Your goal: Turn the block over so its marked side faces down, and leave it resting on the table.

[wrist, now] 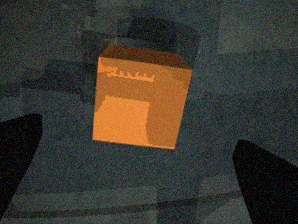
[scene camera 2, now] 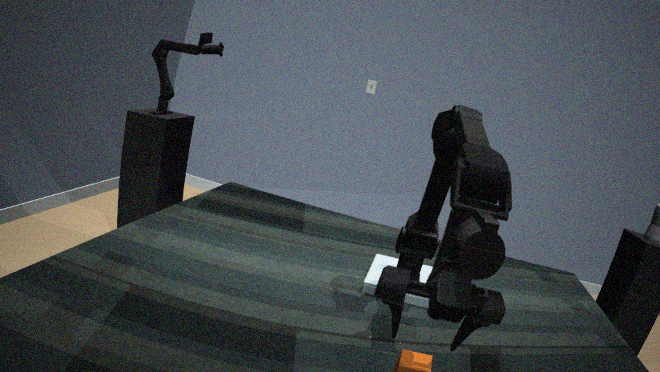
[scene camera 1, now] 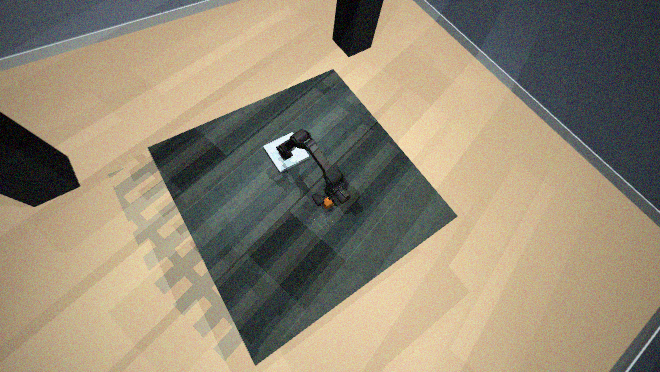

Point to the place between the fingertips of my gripper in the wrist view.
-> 141, 137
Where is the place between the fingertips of my gripper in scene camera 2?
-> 422, 344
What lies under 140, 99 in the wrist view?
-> An orange block.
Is my gripper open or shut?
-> Open.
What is my gripper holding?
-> Nothing.
